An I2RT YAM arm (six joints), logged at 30 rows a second.
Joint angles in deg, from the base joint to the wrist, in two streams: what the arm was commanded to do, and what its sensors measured. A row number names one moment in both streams.
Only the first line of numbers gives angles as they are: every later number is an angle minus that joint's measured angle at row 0.
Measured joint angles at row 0:
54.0, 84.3, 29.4, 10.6, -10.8, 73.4
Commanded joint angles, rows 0 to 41:
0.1, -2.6, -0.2, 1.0, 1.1, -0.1
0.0, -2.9, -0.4, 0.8, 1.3, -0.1
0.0, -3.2, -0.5, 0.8, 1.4, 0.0
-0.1, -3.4, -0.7, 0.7, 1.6, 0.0
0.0, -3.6, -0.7, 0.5, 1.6, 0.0
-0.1, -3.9, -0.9, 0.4, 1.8, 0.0
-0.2, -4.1, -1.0, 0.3, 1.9, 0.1
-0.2, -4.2, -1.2, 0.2, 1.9, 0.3
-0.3, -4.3, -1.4, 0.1, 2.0, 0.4
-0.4, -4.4, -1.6, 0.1, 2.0, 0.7
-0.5, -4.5, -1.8, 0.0, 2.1, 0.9
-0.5, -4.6, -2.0, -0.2, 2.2, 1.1
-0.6, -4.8, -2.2, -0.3, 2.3, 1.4
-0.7, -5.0, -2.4, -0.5, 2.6, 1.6
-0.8, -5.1, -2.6, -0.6, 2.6, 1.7
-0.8, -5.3, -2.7, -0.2, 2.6, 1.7
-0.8, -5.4, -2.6, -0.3, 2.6, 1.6
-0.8, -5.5, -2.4, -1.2, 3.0, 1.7
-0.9, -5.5, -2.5, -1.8, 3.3, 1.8
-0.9, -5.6, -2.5, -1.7, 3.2, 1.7
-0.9, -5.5, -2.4, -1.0, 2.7, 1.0
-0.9, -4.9, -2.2, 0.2, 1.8, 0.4
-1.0, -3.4, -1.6, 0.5, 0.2, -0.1
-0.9, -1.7, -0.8, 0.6, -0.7, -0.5
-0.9, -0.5, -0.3, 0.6, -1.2, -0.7
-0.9, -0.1, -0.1, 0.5, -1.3, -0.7
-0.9, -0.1, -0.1, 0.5, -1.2, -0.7
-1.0, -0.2, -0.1, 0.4, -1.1, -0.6
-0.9, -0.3, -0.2, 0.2, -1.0, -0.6
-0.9, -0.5, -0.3, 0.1, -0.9, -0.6
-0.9, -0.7, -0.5, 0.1, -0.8, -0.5
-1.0, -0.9, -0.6, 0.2, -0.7, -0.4
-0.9, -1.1, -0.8, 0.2, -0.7, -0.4
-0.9, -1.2, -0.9, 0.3, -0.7, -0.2
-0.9, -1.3, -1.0, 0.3, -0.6, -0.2
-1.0, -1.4, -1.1, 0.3, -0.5, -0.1
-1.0, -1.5, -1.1, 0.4, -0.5, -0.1
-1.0, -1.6, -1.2, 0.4, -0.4, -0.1
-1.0, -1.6, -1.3, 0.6, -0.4, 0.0
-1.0, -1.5, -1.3, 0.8, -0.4, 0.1
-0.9, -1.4, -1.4, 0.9, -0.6, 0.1
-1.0, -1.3, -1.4, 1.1, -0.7, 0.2
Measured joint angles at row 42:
-0.7, -0.7, -1.7, 0.4, -0.8, 0.3
